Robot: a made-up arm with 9 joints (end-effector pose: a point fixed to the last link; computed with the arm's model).
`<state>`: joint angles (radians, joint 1 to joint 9).
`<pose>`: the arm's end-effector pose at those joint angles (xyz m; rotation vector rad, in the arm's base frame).
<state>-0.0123 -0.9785 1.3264 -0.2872 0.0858 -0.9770 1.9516 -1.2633 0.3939</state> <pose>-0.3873 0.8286 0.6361 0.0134 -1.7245 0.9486</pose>
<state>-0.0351 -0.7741 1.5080 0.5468 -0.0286 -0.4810 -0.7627 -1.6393 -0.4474</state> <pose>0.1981 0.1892 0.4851 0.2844 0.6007 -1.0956</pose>
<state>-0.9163 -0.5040 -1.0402 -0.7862 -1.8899 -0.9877 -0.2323 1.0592 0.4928</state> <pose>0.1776 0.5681 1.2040 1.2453 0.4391 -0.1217</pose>
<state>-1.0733 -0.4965 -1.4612 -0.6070 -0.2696 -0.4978 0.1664 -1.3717 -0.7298</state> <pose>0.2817 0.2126 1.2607 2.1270 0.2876 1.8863</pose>
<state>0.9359 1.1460 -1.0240 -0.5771 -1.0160 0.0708 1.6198 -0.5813 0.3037</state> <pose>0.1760 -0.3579 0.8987 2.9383 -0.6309 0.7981</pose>
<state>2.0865 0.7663 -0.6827 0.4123 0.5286 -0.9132 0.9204 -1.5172 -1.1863</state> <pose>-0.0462 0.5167 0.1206 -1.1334 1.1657 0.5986</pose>
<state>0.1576 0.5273 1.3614 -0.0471 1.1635 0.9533 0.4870 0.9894 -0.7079</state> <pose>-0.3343 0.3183 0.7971 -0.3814 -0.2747 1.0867</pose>
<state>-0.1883 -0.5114 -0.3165 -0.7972 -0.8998 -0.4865 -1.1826 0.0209 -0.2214</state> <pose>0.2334 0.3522 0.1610 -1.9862 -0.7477 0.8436</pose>
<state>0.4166 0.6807 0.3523 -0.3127 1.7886 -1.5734 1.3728 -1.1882 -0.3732</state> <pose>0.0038 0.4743 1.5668 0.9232 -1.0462 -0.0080</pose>
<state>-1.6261 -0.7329 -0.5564 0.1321 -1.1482 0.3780 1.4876 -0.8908 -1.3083</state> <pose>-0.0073 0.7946 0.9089 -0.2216 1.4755 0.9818</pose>
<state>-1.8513 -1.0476 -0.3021 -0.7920 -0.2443 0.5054 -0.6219 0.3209 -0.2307</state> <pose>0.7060 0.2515 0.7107 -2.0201 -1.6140 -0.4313</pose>
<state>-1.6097 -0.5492 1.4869 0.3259 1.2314 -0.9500 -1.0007 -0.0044 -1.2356</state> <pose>-0.2320 0.0323 0.8373 1.9854 -1.2953 -1.3519</pose>
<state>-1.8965 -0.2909 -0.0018 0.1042 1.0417 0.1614 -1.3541 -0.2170 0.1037</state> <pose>-0.3445 0.3229 0.3458 -1.6554 0.6058 1.0235</pose>
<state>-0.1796 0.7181 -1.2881 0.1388 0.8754 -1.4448 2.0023 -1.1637 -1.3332</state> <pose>0.1287 0.1205 1.5780 0.3897 -1.0187 -1.8114</pose>
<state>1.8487 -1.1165 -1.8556 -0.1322 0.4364 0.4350 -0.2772 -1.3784 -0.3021</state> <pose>-0.6775 0.3996 0.9086 0.5932 -2.1622 -1.9022</pose>
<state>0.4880 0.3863 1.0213 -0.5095 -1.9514 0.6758 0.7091 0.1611 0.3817</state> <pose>0.2779 0.5481 1.0517 -1.0368 -1.5585 -1.3992</pose>
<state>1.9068 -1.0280 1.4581 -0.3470 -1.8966 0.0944 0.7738 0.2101 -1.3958</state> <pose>0.1050 0.7523 0.8682 0.2797 0.8121 -0.6145</pose>
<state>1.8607 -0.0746 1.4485 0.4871 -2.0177 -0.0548 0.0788 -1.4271 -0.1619</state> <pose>0.1976 0.6831 0.5162 -1.4229 -0.6204 0.5446</pose>
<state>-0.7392 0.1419 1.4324 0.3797 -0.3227 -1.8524 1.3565 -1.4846 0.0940</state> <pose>-0.5468 0.2072 0.3054 -1.1744 1.7892 -0.3552</pose>
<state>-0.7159 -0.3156 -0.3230 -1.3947 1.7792 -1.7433 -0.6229 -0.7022 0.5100</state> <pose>-0.1817 0.7041 0.4360 -0.6397 1.7393 -0.9201</pose>
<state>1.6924 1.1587 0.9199 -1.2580 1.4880 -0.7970 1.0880 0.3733 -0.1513</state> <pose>0.0953 -0.4139 0.9294 -2.4426 0.3408 1.9065</pose>
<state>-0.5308 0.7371 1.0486 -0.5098 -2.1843 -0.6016 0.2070 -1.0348 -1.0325</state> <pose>-0.3524 0.4088 1.3751 -0.1703 -1.5832 -2.0335</pose>
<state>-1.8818 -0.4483 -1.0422 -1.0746 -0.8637 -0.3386 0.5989 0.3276 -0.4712</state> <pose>-0.2583 0.9232 0.9434 -0.1737 1.4290 0.5742</pose>
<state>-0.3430 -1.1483 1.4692 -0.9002 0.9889 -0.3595 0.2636 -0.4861 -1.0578</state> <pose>-0.5008 0.5059 0.8603 0.1179 0.9638 1.7886</pose>
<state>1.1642 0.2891 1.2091 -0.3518 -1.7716 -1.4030 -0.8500 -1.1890 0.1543</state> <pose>0.3094 0.3119 0.6859 -2.3794 -0.8609 1.2860</pose>
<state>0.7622 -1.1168 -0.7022 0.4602 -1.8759 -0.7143 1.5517 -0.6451 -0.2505</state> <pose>-0.3352 0.4480 -0.0555 -0.5337 2.1198 -1.0438</pose>
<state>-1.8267 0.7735 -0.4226 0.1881 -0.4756 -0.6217 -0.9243 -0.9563 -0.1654</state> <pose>0.0245 0.2234 0.9711 2.7800 0.7479 0.7454</pose>
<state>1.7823 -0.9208 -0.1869 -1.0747 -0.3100 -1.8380 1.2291 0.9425 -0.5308</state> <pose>-0.1255 0.6312 1.0660 1.6048 -1.1332 -1.2619</pose>
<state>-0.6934 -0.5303 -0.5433 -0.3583 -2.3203 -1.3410 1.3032 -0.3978 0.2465</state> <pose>0.4995 0.9070 0.7106 0.0844 -0.2243 -0.3550</pose>
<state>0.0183 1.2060 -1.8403 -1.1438 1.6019 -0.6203 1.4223 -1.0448 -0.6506</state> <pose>0.0149 -0.2895 1.4136 0.4175 -0.9698 -1.8327</pose>
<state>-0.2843 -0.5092 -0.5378 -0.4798 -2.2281 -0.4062 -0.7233 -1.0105 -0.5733</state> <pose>0.2918 0.0899 0.9231 2.3828 -0.0154 1.6019</pose>
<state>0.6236 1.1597 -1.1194 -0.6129 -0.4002 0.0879 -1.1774 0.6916 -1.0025</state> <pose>0.5098 0.2677 0.8273 0.5574 0.6697 -1.1965</pose>
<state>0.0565 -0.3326 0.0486 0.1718 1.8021 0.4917 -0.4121 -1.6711 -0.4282</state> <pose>-0.0621 0.4098 1.1624 -0.7488 -1.2236 -2.4019</pose>
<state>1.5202 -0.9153 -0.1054 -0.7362 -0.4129 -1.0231 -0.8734 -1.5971 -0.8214</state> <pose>-0.5283 0.3827 0.3693 -1.1942 -1.0740 2.6509</pose>
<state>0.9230 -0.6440 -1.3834 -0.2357 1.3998 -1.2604 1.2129 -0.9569 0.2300</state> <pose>0.2413 0.7012 0.1494 -1.2085 -1.0631 0.7946</pose>
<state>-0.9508 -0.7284 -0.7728 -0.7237 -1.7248 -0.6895 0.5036 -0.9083 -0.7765</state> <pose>0.1369 0.7683 1.1204 0.7522 0.8636 1.2826</pose>
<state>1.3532 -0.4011 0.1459 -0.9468 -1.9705 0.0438 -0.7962 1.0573 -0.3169</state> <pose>0.0383 0.7616 0.3809 -0.7636 -0.3266 -0.6647</pose>
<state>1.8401 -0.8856 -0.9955 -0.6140 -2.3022 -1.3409 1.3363 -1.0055 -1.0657</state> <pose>-0.2939 1.0076 0.2283 -0.7603 -2.8997 0.4839</pose>
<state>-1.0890 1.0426 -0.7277 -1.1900 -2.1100 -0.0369 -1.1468 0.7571 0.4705</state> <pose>-0.2021 0.2728 1.4772 0.2771 -1.6066 -2.1838</pose>
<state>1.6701 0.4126 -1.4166 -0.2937 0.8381 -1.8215 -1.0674 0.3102 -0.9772</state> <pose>0.0372 0.5279 0.2944 -0.2914 0.5621 0.4025</pose>
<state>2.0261 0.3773 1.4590 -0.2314 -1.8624 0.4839 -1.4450 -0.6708 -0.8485</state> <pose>-0.0812 0.7630 1.1314 0.4244 0.5547 0.9415</pose>
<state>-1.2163 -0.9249 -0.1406 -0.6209 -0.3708 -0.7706 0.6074 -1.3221 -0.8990</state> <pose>0.6814 0.6263 0.6550 1.8070 1.5988 0.3886</pose>
